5 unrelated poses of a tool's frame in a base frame.
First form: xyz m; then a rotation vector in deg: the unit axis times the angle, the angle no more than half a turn.
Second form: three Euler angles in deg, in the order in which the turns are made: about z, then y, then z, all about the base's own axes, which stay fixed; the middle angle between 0 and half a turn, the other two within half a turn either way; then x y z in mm. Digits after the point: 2 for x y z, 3 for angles.
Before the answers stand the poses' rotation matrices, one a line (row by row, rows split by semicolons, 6 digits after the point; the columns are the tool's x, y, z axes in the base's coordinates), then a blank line. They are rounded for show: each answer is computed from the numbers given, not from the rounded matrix.
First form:
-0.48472 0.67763 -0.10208 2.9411 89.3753 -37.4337
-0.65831 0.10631 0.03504 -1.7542 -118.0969 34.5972
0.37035 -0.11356 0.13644 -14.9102 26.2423 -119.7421
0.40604 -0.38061 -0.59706 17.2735 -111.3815 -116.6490
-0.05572 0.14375 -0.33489 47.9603 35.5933 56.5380
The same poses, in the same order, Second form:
-0.119844 0.414663 0.902049; -0.351960 0.831839 -0.429148; -0.928311 -0.368916 0.046254
-0.545391 -0.214425 -0.810291; 0.256706 0.877539 -0.405004; 0.797904 -0.428892 -0.423557
-0.529131 0.768895 0.358915; -0.848528 -0.481676 -0.219061; 0.004446 -0.420462 0.907299
-0.930030 0.077001 -0.359325; -0.362497 -0.031713 0.931445; 0.060327 0.996527 0.057407
0.429173 -0.462856 0.775612; 0.899488 0.297024 -0.320465; -0.082046 0.835189 0.543808

-21.673 87.349 -25.443 -484.72 677.63 -102.08
-151.741 115.059 -153.443 -658.31 106.31 35.04
-90.606 24.865 -31.398 370.35 -113.56 136.44
93.464 86.709 111.095 406.04 -380.61 -597.06
84.389 57.057 -22.449 -55.72 143.75 -334.89

